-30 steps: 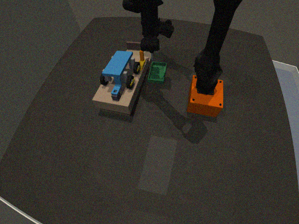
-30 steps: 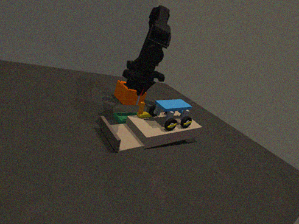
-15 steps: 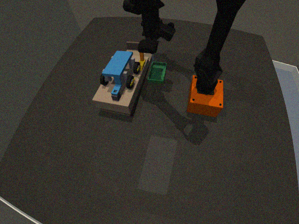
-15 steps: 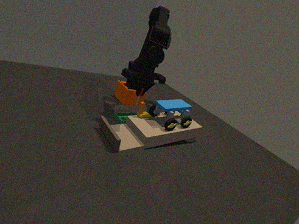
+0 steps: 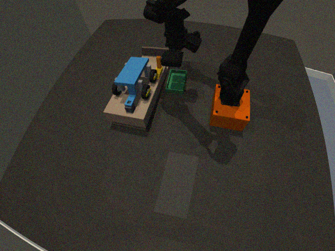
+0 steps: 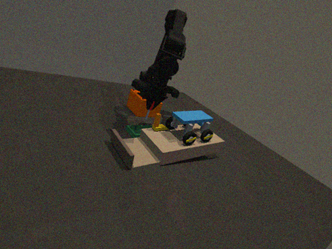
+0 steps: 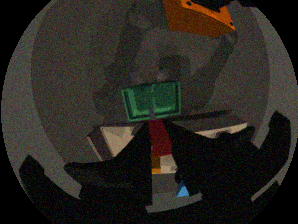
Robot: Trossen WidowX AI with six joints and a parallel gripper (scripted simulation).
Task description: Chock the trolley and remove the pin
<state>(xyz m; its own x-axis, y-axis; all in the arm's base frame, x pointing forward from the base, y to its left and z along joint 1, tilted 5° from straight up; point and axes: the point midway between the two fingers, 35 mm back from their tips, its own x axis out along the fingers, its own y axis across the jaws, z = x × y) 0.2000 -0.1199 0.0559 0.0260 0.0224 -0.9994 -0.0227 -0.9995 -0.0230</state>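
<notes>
Right now the yellow chock is 7 cm ahead of my gripper tip, 3 cm below it and 2 cm to the left of it. Also, from my gripper tip: red-headed stop pin: right at my gripper tip; trolley: 13 cm ahead, 10 cm to the left; raised lip: 16 cm to the right, 12 cm ahead, 8 cm below.
</notes>
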